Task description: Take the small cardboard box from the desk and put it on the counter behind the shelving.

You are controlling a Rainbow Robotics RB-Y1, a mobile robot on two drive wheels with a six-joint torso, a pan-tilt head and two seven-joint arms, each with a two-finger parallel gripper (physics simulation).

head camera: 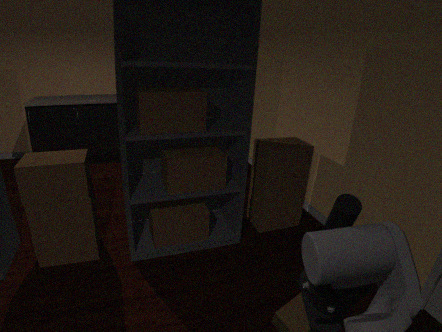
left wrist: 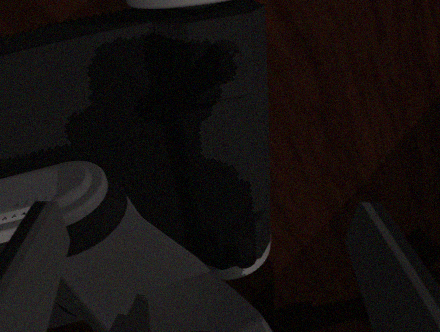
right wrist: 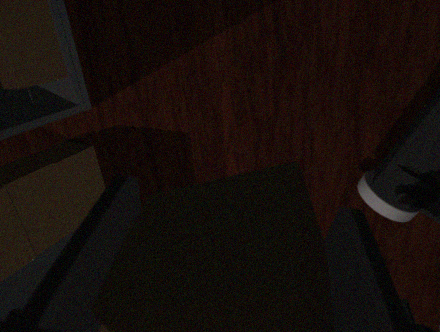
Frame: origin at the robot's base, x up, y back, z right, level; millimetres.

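Seen in the pictures: left gripper, fingertip midpoint: (left wrist: 210, 223) (right wrist: 423, 312); right gripper, fingertip midpoint: (head camera: 310, 311) (right wrist: 235, 209).
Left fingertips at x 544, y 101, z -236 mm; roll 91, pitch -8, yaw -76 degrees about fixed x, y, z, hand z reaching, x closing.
Observation:
A point is followed by its place in that frame.
The small cardboard box (head camera: 292, 316) {x 1070, y -221, z 126 mm} (right wrist: 220, 255) {x 1068, y -257, z 189 mm} is between the fingers of my right gripper (right wrist: 235, 209) {x 1035, y -265, z 175 mm}; in the head view a corner of it shows below my right arm at the bottom right. My right gripper is shut on it. My left gripper (left wrist: 210, 223) {x 544, y 101, z -236 mm} is wide open, with no object between its fingers, beside the robot's own body and above the floor. The counter (head camera: 72, 100) {x 912, y -3160, z -2205 mm}, dark with a grey top, stands against the back wall at the left. The tall shelving (head camera: 120, 150) {x 902, y -1456, z -753 mm} (right wrist: 75, 60) {x 25, y -1571, z -516 mm} stands in front of it and hides its right end.
Cardboard boxes (head camera: 172, 111) {x 1138, y -1623, z -453 mm} (head camera: 196, 170) {x 709, y -1697, z -298 mm} (head camera: 180, 225) {x 259, y -1646, z -406 mm} sit on the shelves. A tall carton (head camera: 60, 210) {x 468, y -1341, z -1194 mm} stands left of the shelving, in front of the counter. Another tall carton (head camera: 280, 185) {x 466, y -2095, z 377 mm} stands right of it, near the wall. A blue-grey object (head camera: 6, 235) {x 215, y -1277, z -1684 mm} shows at the left edge.

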